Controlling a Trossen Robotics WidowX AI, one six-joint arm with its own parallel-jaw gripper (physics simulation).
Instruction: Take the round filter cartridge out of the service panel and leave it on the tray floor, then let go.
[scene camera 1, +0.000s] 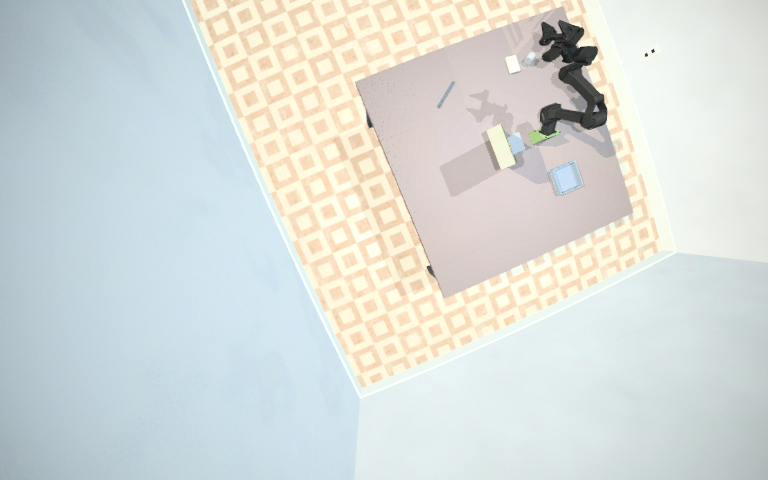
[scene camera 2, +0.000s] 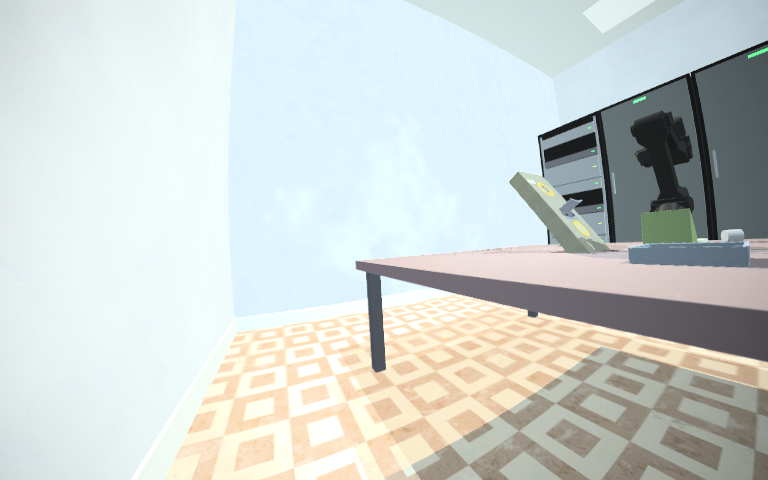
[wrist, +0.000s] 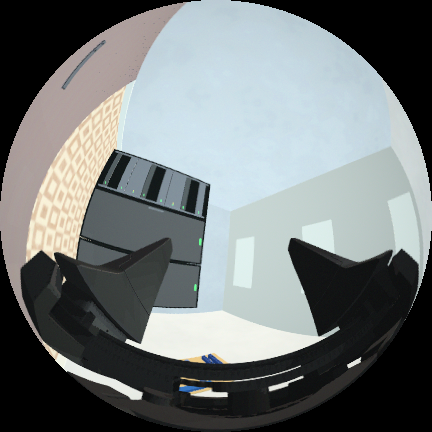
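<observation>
The service panel (scene camera 1: 500, 147) (scene camera 2: 552, 212) is a pale yellow-green slab leaning on the table, with yellow rings and a jutting blue-grey piece (scene camera 1: 515, 143) (scene camera 2: 570, 207) on its face. I cannot make out the round filter cartridge in it. A small white cylinder (scene camera 1: 530, 58) (scene camera 2: 732, 235) lies on the table away from the panel; whether it is the cartridge I cannot tell. The shallow light-blue tray (scene camera 1: 566, 177) (scene camera 2: 656, 255) holds nothing that I can see. My gripper (scene camera 1: 553, 29) (wrist: 232, 244) is open and empty, raised near the table's far corner, away from panel and tray.
A green wedge-shaped block (scene camera 1: 536, 137) (scene camera 2: 668, 226) stands at the arm's base, between panel and tray. A white block (scene camera 1: 512, 64) lies beside the cylinder. A thin blue-grey bar (scene camera 1: 446, 94) (wrist: 82, 65) lies on the table (scene camera 1: 509, 237). Dark server cabinets (scene camera 2: 623, 164) (wrist: 145, 210) stand beyond.
</observation>
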